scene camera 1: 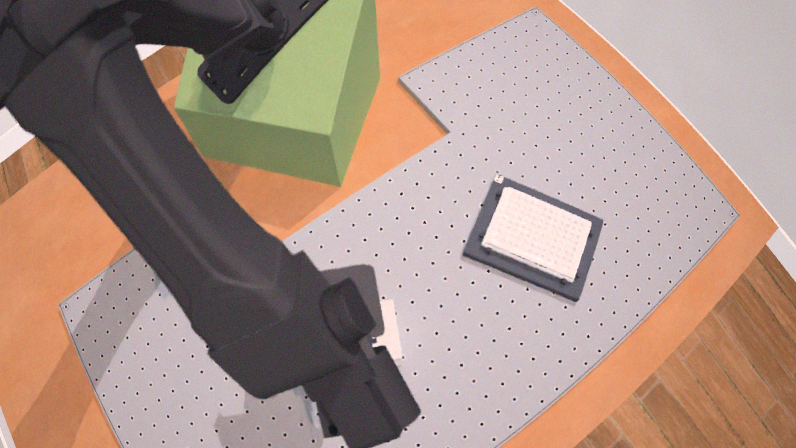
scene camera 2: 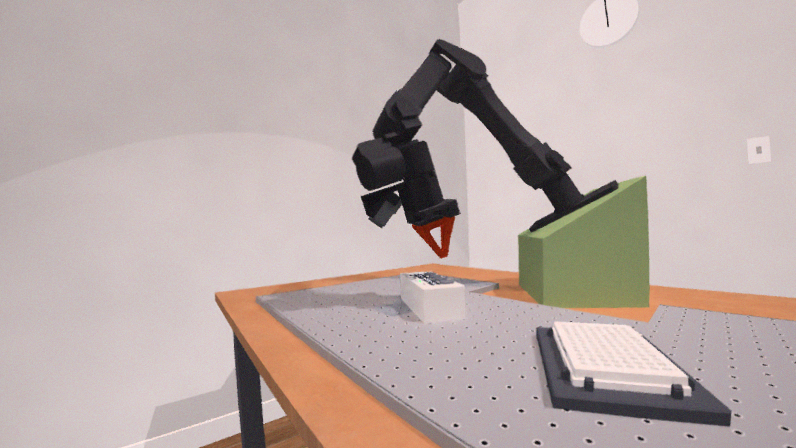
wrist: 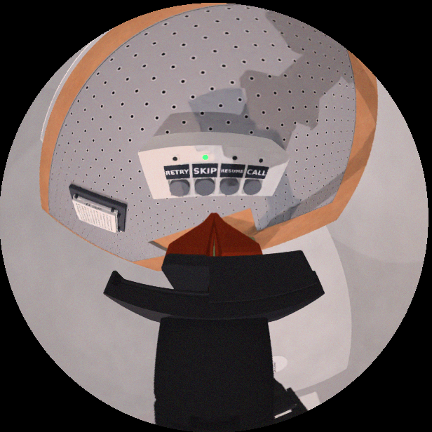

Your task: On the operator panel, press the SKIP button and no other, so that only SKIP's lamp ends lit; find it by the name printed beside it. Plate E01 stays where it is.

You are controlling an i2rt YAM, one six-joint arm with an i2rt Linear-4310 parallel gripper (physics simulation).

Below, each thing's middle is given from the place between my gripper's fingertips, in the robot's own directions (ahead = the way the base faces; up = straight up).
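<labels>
The white operator panel (scene camera 2: pixel 432 302) has my gripper 60 mm above it, 20 mm short of it and 20 mm to the left of it. Then there's the dark holder (scene camera 1: pixel 474 250), which is 90 mm below my hand, 110 mm ahead of it and 260 mm to the left of it. The white plate (scene camera 2: pixel 617 358) is also 260 mm to the left of my hand and 110 mm ahead of it, but it's 70 mm below it.
</labels>
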